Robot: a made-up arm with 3 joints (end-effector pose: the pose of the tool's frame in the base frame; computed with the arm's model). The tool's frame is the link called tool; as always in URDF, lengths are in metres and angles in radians.
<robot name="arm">
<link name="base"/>
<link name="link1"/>
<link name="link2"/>
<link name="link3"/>
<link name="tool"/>
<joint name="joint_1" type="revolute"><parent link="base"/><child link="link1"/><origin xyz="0 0 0.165"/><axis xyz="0 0 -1"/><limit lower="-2.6" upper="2.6" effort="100" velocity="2.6"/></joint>
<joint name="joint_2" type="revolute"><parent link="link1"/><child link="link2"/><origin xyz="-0.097 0.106 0.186"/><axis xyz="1 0 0"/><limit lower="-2.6" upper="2.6" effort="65" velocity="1.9"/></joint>
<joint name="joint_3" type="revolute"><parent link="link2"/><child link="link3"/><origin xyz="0.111 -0.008 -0.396"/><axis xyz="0 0 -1"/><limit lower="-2.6" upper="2.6" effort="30" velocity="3"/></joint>
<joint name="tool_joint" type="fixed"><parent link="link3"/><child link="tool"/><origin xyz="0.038 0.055 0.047"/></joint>
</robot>
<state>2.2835 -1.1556 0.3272</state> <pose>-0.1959 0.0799 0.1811 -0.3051 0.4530 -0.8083 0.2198</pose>
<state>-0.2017 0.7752 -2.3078</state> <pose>-0.1190 0.3209 0.0899 0.1871 -0.3284 0.8800 0.2878</pose>
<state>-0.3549 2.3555 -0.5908</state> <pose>-0.0942 0.2972 0.6392 0.9173 -0.1087 0.1744 0.3410</pose>
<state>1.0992 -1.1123 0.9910</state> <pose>-0.1515 -0.1680 0.2052 -0.5271 0.0285 -0.7346 0.4262</pose>
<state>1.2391 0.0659 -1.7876</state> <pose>0.1227 0.0929 0.0039 0.0019 -0.0329 0.2707 0.9621</pose>
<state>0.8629 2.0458 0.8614</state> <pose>0.3690 0.2099 0.5097 0.8536 -0.0006 -0.3955 0.3390</pose>
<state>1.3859 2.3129 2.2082</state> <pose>0.4109 0.0407 0.5343 -0.8391 -0.3658 0.3923 0.0903</pose>
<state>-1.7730 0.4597 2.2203</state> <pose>-0.1997 -0.0054 0.0065 -0.0941 0.2075 -0.2160 0.9494</pose>
